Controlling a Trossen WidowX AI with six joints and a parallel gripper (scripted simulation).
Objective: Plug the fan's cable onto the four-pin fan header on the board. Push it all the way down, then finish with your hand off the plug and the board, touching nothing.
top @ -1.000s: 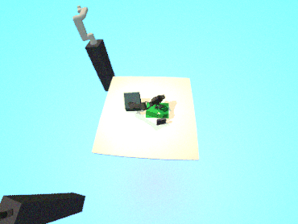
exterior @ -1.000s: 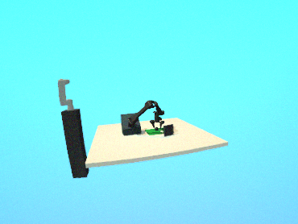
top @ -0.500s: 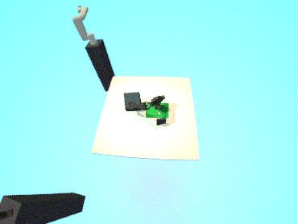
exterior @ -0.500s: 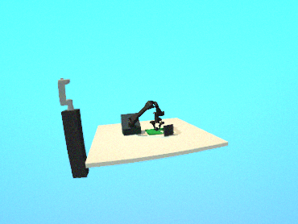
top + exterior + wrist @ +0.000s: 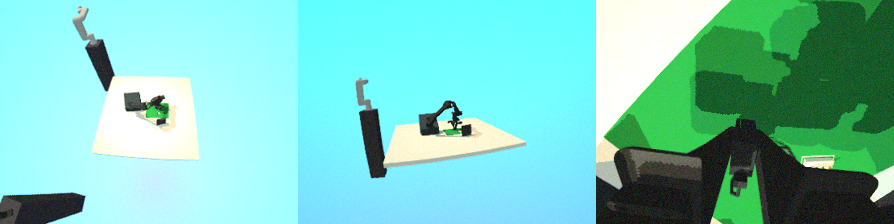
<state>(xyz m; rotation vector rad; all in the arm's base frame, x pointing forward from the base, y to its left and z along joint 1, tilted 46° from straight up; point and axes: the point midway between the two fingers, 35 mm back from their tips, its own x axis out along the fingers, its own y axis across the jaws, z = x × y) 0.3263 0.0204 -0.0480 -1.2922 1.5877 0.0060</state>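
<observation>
Right now the green board is 30 mm to the right of my gripper tip, 30 mm below it and 10 mm ahead of it. Round my gripper tip: fan cable plug: 10 mm to the right, 10 mm behind, 10 mm above; four-pin fan header: 90 mm to the right, 40 mm ahead, 20 mm below; dark fan: 220 mm to the right, 70 mm ahead, 40 mm above.
</observation>
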